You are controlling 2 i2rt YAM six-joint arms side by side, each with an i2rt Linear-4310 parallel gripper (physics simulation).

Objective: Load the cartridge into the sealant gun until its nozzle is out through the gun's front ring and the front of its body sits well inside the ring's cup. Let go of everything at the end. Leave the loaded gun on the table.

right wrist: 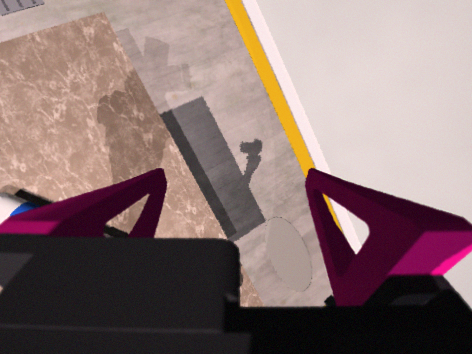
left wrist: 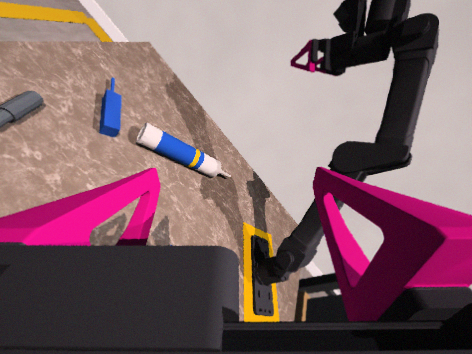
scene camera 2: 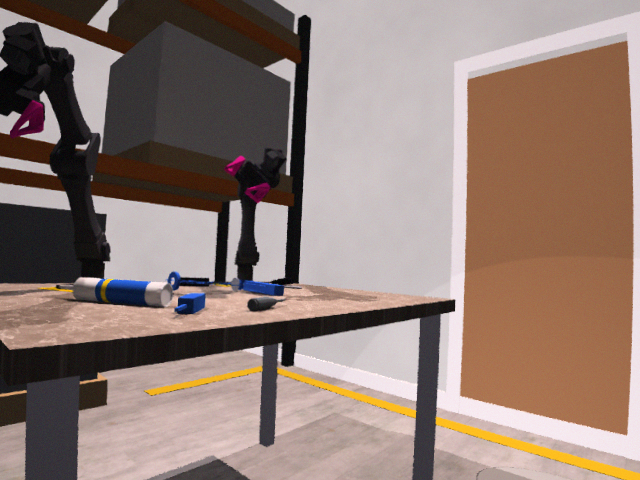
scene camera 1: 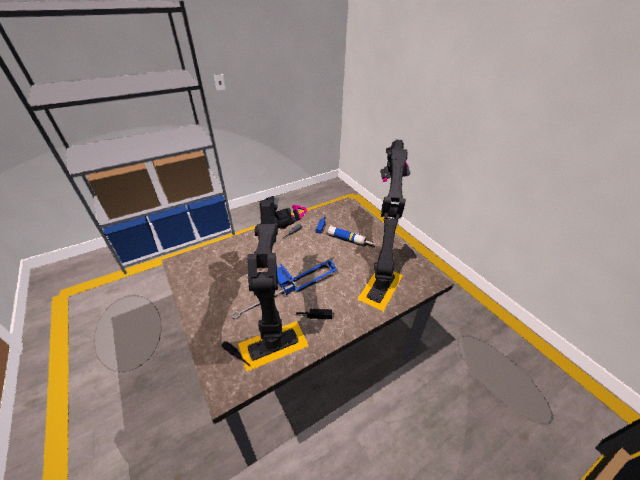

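Seen in the pictures: left gripper, fingertip midpoint: [left wrist: 236,176] [scene camera 2: 235,179] [scene camera 1: 300,213]; right gripper, fingertip midpoint: [right wrist: 236,176] [left wrist: 301,65]; left arm's base at its link origin: [scene camera 1: 273,344]; right arm's base at its link origin: [left wrist: 260,273] [scene camera 1: 381,286].
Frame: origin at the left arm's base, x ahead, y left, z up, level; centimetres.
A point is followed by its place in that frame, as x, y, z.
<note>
The sealant cartridge [scene camera 1: 347,235] {44.4, -58.8, 4.2} [scene camera 2: 124,292] {49.6, -60.1, 2.7} [left wrist: 177,151] {46.8, -56.6, 4.1}, white with a blue and yellow band, lies on its side on the table, its nozzle toward the right arm's base in scene camera 1. The blue gun [scene camera 1: 285,281] {27.5, -15.6, 3.2} [scene camera 2: 262,287] {36.1, -15.9, 2.1} lies apart from it, nearer the left arm; its front ring [scene camera 2: 174,280] {25.0, -39.3, 3.5} is empty and its rod ends in a loop [scene camera 1: 236,314] {19.9, 9.4, 1.0}. My left gripper [scene camera 1: 299,211] {37.7, -28.3, 33.3} [scene camera 2: 238,179] {37.7, -28.3, 33.3} [left wrist: 236,176] {37.7, -28.3, 33.3} is open and empty, above the table. My right gripper [scene camera 1: 395,174] {46.8, -86.5, 32.9} [left wrist: 301,65] {46.8, -86.5, 32.9} [right wrist: 236,176] {46.8, -86.5, 32.9} is open and empty, high above the table's right side in scene camera 1.
A blue block with a small peg [scene camera 1: 321,224] {60.8, -50.4, 3.0} [scene camera 2: 191,303] {65.7, -52.3, 2.0} [left wrist: 111,114] {60.0, -48.7, 3.0} lies beside the cartridge's rear end. A grey tool [scene camera 1: 293,229] {63.9, -33.9, 2.4} [scene camera 2: 262,303] {67.3, -37.0, 1.6} [left wrist: 25,105] {64.8, -36.6, 2.5} lies near the far edge. A black-handled tool [scene camera 1: 320,313] {4.0, -23.2, 3.0} lies between the arm bases; another [scene camera 1: 232,350] {2.8, 15.7, 2.7} lies beside the left base.
</note>
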